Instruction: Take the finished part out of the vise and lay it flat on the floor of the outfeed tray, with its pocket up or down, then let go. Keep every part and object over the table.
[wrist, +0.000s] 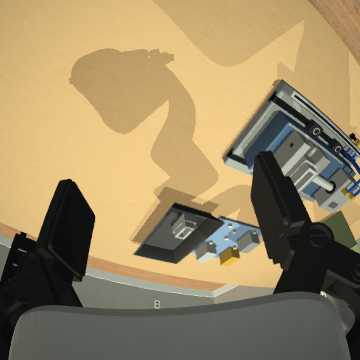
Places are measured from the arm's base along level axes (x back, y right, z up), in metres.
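Pixels of known places: gripper, between the fingertips: (164, 186).
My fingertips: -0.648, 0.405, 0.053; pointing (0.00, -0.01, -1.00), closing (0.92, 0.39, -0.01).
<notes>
Behind a point stands the place of what it marks, as x, y, z.
The vise (291, 145) {-0.435, 0.344, -0.134}, with grey jaws on a blue base, stands at the right. A light grey part (303, 175) {-0.410, 0.319, -0.098} with a rectangular recess appears to sit between its jaws, partly behind my right finger. A dark, walled tray (161, 242) {-0.554, -0.076, -0.201} lies at lower centre. A small grey part (184, 227) {-0.527, 0.060, -0.167} with a pocket facing up sits inside it. Whether this is the outfeed tray, I cannot tell from its look. My gripper (164, 186) {-0.648, 0.405, 0.053} is wide open and empty, high above the table, with the vise beyond its right finger and the dark tray between the fingers in the view.
A light blue plate (220, 235) {-0.398, -0.017, -0.205} beside the dark tray carries grey blocks (205, 251) {-0.432, -0.059, -0.174} (248, 241) {-0.324, 0.002, -0.178} and a yellow block (229, 256) {-0.344, -0.085, -0.175}. A green surface (338, 227) {-0.037, 0.112, -0.162} shows at the right. Blue hoses (354, 159) {-0.177, 0.332, -0.194} run by the vise. The table's edge curves along the bottom and upper right.
</notes>
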